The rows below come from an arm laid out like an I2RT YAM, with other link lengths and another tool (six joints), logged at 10 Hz.
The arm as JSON. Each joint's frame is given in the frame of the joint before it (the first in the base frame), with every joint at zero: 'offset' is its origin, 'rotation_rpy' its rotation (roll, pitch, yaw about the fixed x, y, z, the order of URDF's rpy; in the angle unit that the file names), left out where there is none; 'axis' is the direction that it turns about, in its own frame. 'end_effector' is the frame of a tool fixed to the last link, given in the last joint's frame.
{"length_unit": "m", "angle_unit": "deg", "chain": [
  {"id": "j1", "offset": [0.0, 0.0, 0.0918], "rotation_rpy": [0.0, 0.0, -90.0], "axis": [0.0, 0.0, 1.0]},
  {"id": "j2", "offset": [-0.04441, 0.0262, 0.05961], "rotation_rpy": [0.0, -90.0, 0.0], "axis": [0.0, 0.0, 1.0]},
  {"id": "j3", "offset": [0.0, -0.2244, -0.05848], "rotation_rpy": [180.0, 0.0, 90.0], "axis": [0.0, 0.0, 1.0]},
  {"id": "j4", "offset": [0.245, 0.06, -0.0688], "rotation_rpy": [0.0, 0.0, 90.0], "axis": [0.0, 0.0, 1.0]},
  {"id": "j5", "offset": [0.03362, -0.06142, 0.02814], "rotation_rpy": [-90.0, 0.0, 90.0], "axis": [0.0, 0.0, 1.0]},
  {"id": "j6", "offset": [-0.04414, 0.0, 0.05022], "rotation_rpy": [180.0, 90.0, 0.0], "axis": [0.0, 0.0, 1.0]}
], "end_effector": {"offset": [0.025, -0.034, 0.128], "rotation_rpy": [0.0, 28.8, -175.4]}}
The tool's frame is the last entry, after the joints.
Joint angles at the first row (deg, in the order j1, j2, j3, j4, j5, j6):
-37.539, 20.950, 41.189, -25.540, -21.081, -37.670
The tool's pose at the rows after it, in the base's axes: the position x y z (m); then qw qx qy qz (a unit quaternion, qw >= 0):
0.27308, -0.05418, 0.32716, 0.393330, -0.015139, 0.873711, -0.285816
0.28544, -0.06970, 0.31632, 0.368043, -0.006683, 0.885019, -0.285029
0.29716, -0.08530, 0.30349, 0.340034, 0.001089, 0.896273, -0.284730
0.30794, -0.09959, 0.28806, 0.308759, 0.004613, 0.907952, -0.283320
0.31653, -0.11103, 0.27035, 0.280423, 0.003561, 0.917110, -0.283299
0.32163, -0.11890, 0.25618, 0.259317, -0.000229, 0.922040, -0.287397
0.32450, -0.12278, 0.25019, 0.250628, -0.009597, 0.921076, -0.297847
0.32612, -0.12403, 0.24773, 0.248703, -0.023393, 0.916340, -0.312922
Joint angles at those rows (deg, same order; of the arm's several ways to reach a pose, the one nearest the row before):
-37.540, 26.284, 42.065, -24.010, -19.355, -38.414
-37.541, 31.615, 42.916, -22.458, -17.542, -39.223
-37.540, 37.059, 43.944, -21.169, -15.595, -40.162
-37.539, 42.611, 45.190, -20.403, -13.868, -41.408
-37.537, 47.245, 45.605, -19.311, -12.511, -42.872
-37.538, 50.348, 45.605, -18.283, -11.441, -44.446
-37.561, 51.856, 45.582, -17.211, -11.093, -46.348
-37.539, 52.315, 45.212, -15.923, -11.157, -48.621

